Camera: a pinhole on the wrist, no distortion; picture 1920 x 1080 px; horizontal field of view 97.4 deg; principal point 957.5 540.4 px. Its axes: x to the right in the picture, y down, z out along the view. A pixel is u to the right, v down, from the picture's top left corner.
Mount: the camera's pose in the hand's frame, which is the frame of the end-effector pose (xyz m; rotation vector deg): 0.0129 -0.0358 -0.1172 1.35 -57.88 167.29
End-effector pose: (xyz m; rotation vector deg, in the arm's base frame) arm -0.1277 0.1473 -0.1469 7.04 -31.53 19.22
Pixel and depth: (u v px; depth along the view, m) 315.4 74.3 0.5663
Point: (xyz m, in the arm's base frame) 0.0444 0.0230 0.5228
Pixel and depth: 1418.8 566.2 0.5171
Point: -0.3644 -0.3206 -0.0560
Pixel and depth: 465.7 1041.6 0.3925
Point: 0.1971 -0.2398 -0.0036
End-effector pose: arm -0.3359 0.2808 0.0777 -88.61 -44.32 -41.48
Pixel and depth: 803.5 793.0 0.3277
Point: -0.5532 0.3880 0.3077
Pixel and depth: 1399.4 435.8 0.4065
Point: -0.6399 0.5236 0.0305
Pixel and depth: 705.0 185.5 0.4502
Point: -0.3761 0.6531 0.2667
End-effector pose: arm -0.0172 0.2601 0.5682 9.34 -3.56 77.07
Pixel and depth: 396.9 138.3 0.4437
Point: 0.2241 0.4788 0.9478
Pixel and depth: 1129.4 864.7 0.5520
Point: 0.4911 0.0073 0.6955
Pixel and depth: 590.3 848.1 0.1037
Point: 0.1204 0.2949 0.5055
